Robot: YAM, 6 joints.
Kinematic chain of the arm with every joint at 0, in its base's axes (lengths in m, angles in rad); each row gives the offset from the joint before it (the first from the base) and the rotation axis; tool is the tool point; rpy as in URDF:
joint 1: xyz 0 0 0.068 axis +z
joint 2: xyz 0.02 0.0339 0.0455 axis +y
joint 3: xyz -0.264 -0.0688 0 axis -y
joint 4: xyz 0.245 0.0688 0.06 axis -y
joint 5: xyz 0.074 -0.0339 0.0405 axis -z
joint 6: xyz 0.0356 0 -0.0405 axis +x
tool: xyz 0 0 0 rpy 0 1.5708 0
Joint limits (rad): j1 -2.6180..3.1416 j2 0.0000..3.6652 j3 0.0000..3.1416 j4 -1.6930..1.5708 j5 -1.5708..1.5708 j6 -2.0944..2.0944
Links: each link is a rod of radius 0.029 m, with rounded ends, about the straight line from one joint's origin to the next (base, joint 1, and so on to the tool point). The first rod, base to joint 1, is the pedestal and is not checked.
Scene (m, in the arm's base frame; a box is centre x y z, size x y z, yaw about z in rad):
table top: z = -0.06
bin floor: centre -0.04 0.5 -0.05 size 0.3 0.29 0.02 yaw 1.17
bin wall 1: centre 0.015 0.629 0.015 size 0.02 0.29 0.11 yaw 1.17
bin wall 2: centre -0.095 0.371 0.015 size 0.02 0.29 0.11 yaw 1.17
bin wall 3: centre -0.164 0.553 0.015 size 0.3 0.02 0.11 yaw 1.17
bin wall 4: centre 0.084 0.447 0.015 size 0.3 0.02 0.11 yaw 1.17
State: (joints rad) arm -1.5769 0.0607 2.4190 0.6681 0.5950 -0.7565
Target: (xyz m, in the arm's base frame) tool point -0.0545 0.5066 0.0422
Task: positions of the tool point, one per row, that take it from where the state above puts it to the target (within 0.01 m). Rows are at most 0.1 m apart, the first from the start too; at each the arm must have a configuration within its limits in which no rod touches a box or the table.
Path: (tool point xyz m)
1: -0.0270 0.5753 0.2060
2: -0.0374 0.5684 0.1423
3: -0.0468 0.5441 0.0862
4: -0.0545 0.5066 0.0422

